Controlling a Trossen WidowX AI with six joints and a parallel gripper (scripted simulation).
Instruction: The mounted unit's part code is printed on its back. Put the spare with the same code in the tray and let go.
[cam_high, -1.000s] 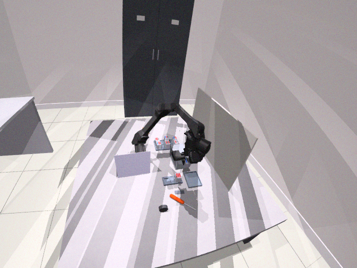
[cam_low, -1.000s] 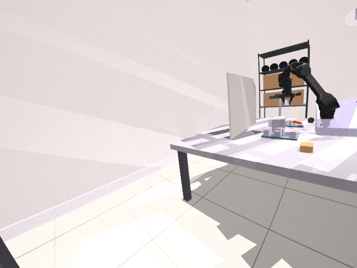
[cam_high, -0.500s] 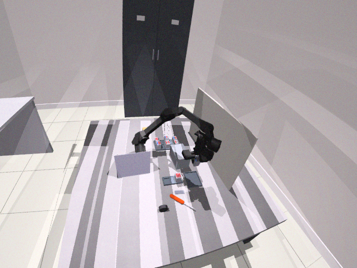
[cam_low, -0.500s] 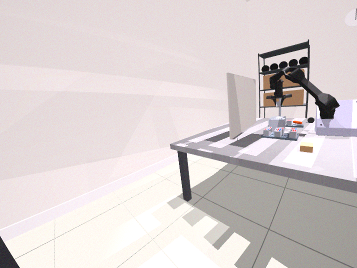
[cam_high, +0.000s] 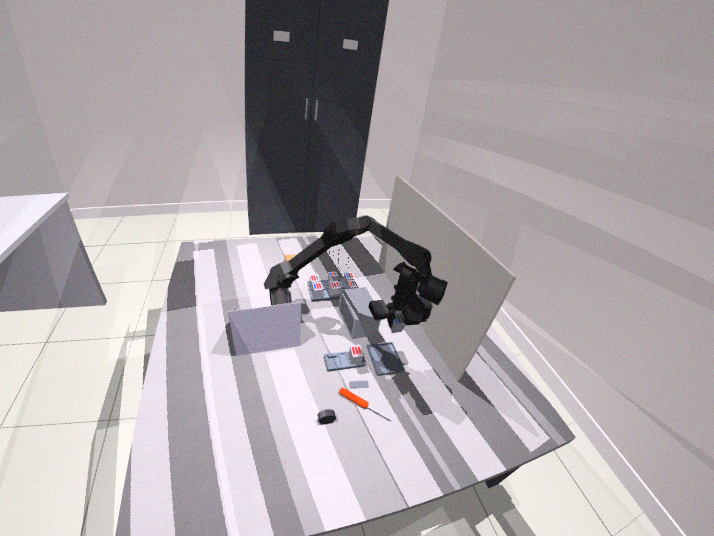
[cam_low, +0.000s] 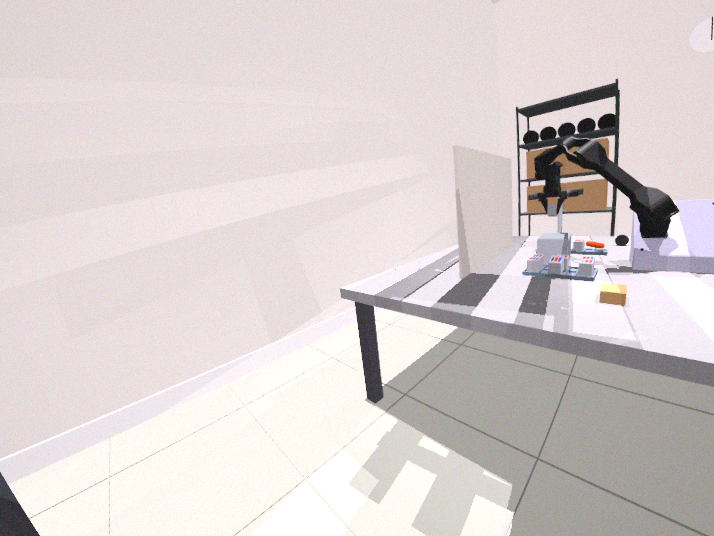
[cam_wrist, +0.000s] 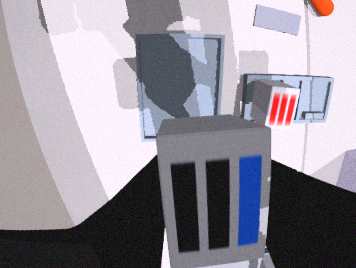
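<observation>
My gripper tip is now 16 cm above the tray. Round my gripper tip: grey spare block (3 cm above); holder (16 cm below, 14 cm behind, 3 cm to the left); grey mounted unit (20 cm to the left, 11 cm below, 3 cm behind).
</observation>
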